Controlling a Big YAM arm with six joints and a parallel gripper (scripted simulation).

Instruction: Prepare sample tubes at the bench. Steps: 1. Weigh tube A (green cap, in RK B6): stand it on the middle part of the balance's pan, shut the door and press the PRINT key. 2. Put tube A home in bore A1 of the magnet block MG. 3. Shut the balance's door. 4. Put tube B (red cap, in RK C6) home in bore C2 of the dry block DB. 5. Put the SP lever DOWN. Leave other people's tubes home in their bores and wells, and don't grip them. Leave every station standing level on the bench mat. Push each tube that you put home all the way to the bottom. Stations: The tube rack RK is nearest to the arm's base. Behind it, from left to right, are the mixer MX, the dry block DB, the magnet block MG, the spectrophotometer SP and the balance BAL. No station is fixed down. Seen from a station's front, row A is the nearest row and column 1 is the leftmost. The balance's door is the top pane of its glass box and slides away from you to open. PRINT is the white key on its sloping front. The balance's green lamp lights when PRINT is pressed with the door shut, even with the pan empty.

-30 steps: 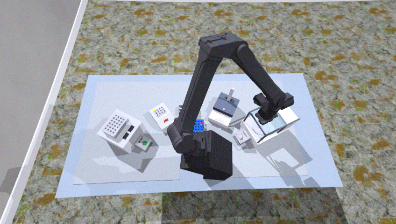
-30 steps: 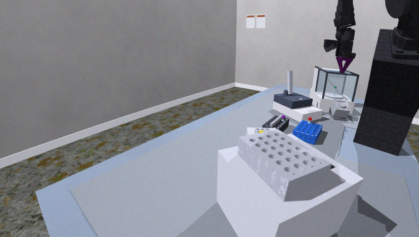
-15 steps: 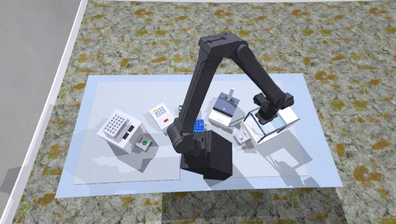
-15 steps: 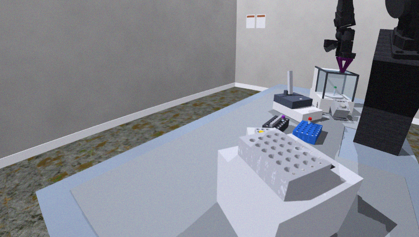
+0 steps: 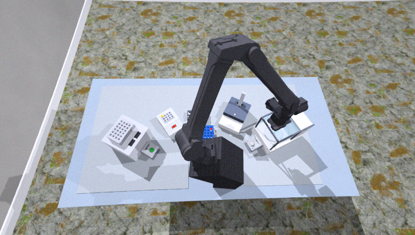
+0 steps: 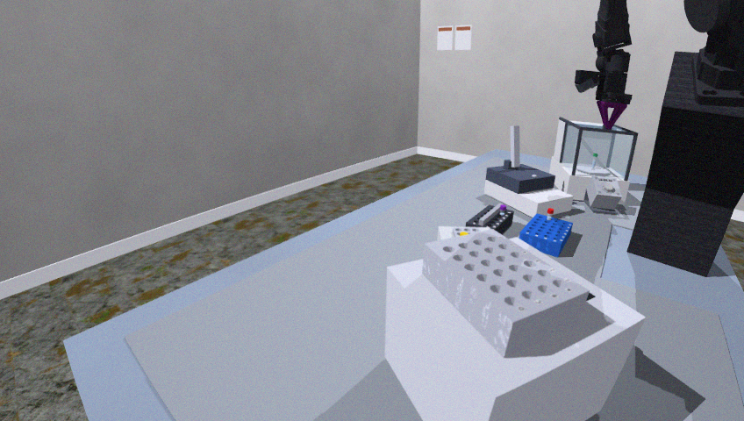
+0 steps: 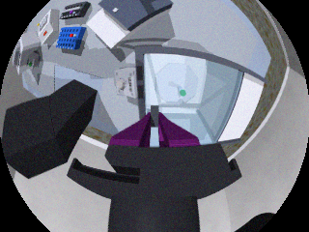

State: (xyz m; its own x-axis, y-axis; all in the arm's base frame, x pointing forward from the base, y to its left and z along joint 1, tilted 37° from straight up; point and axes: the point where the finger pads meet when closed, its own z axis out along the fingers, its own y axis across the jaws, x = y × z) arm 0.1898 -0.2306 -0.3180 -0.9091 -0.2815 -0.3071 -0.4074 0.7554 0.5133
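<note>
Now: hand 3 cm to the left of the balance door, 1 cm short of it and 1 cm above it. The rest, counted from my hand: white print key (15 cm below, 8 cm to the left, 4 cm behind); SP lever (23 cm ahead, 13 cm to the left, 8 cm below); round pan (14 cm below, 5 cm to the right, 2 cm ahead).
</note>
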